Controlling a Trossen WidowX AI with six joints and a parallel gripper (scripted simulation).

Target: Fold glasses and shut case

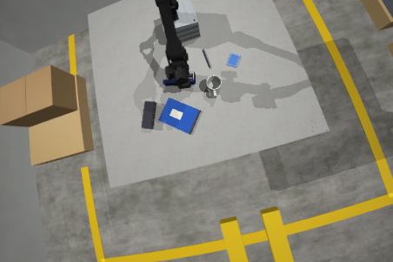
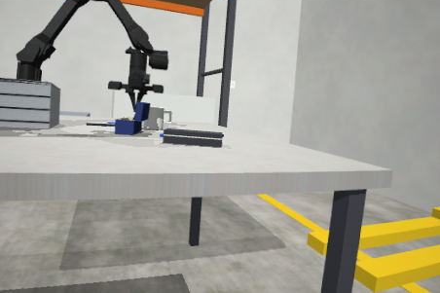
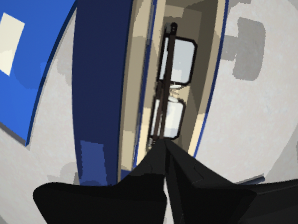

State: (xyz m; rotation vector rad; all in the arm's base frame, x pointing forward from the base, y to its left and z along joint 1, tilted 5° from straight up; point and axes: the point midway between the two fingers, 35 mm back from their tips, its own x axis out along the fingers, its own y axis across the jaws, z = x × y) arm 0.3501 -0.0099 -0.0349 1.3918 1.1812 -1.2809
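My hand is 5 cm to the left of the case lid, 3 cm short of it and 3 cm above it. The rest, counted from my hand: dark flat box: 28 cm to the right, 14 cm ahead, 8 cm below; then small blue pad: 29 cm to the left, 10 cm below, 5 cm behind.
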